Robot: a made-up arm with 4 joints.
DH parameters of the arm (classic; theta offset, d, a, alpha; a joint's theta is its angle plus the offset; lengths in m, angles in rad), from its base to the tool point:
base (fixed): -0.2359 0 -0.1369 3.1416
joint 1: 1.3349 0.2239 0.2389 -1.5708
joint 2: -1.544 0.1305 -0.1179 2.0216
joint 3: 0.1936 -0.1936 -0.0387 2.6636
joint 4: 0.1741 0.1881 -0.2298 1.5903
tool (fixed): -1.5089 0.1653 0 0
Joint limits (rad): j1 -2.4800..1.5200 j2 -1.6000..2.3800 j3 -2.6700..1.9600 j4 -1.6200..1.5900
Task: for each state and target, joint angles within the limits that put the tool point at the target. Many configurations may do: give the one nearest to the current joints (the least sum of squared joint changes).
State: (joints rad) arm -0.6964 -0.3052 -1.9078 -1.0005
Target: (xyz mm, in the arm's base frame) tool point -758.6 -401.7 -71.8
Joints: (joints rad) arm 0.1438 -0.4920 -1.6278 -0.8604
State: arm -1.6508 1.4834 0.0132 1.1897
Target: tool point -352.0 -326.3 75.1
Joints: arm -1.4798 1.8652 0.5419 0.5020
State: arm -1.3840 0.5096 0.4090 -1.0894
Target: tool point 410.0 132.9 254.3
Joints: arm -1.9698 0.2406 0.2441 -0.7083
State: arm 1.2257 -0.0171 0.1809 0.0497
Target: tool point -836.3 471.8 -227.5
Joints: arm 1.5200 -0.6047 -0.0947 0.5375
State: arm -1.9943 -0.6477 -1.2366 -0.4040
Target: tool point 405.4 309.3 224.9
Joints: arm -2.4800 -0.0951 -0.7226 -1.2104
